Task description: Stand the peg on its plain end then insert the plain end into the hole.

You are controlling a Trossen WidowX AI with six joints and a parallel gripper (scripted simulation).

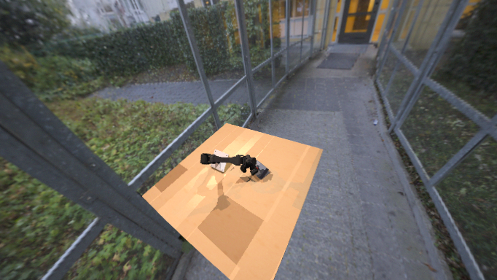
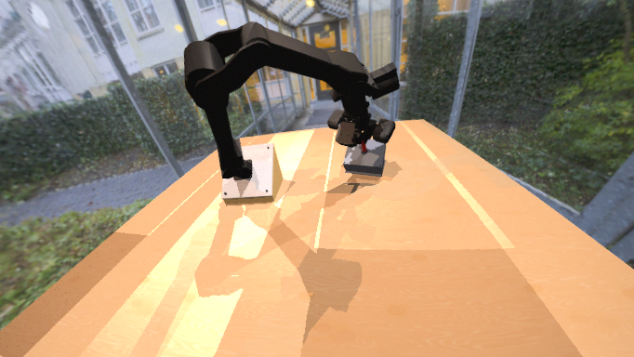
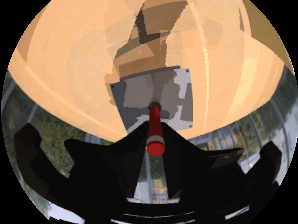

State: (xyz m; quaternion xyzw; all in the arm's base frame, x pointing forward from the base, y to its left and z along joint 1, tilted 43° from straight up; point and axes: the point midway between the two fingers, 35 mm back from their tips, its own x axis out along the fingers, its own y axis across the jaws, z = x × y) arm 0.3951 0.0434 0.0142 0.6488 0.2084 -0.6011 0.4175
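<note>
Right now the sloped panel is 10 mm ahead of my gripper tip, 30 mm to the left of it and 70 mm below it. From my gripper tip the other things lie so: red peg (10 mm to the right, 10 mm above).
</note>
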